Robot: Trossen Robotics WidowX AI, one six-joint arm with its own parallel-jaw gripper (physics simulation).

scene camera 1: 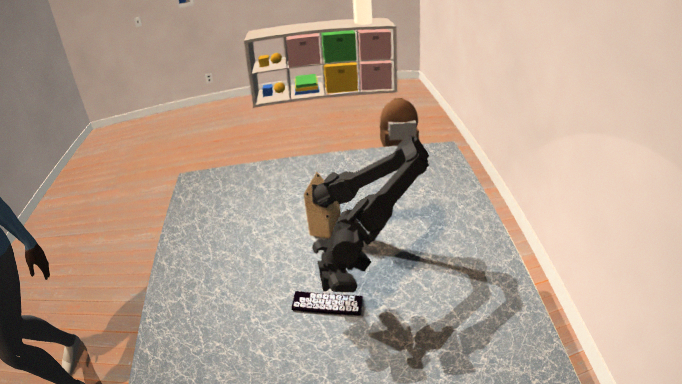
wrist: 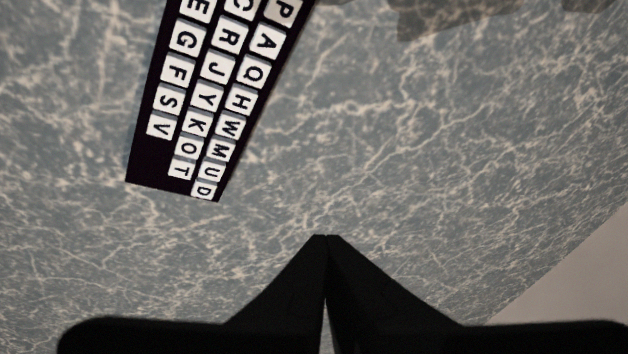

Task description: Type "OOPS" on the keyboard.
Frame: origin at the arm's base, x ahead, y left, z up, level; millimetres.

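Seen in the pictures: gripper, fingertip midpoint: [scene camera 1: 324, 290] [wrist: 324, 247]; arm's base, link origin: [scene camera 1: 319, 196].
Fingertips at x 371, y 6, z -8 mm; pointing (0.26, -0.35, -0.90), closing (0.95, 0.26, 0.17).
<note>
Pixels of each thing's top centre, then the offset from my fingertips to it. Level surfaces: height alone.
- black keyboard, top centre: [wrist: 214, 76] [scene camera 1: 326, 301] dx -39, dy -3, dz -110 mm
- grey-blue marbled surface, surface height: dz -128 mm
- O key, top centre: [wrist: 189, 148] dx -47, dy -54, dz -110 mm
- S key, top centre: [wrist: 168, 101] dx -61, dy -23, dz -110 mm
- P key, top centre: [wrist: 283, 8] dx -13, dy +40, dz -110 mm
The black keyboard [scene camera 1: 327, 303] [wrist: 156, 159] with white letter keys lies flat on the grey-blue marbled surface [scene camera 1: 225, 250] [wrist: 400, 200]. In the wrist view it slants across the upper left and its far part is cut off by the top edge. The O key [wrist: 188, 148] is near its close end, the S key [wrist: 168, 101] is in another row, and the P key [wrist: 283, 11] at the top edge looks duller than the others. My gripper [scene camera 1: 326, 288] [wrist: 324, 247] is shut and empty, fingertips together. In the scene view it appears just behind the keyboard; its exact height is unclear.
My arm rises from a brown base plate [scene camera 1: 320, 220] behind the keyboard. A person [scene camera 1: 10, 320] is at the left edge. A brown rounded object [scene camera 1: 398, 111] stands behind the arm. A shelf unit [scene camera 1: 320, 29] with coloured bins is at the back wall.
</note>
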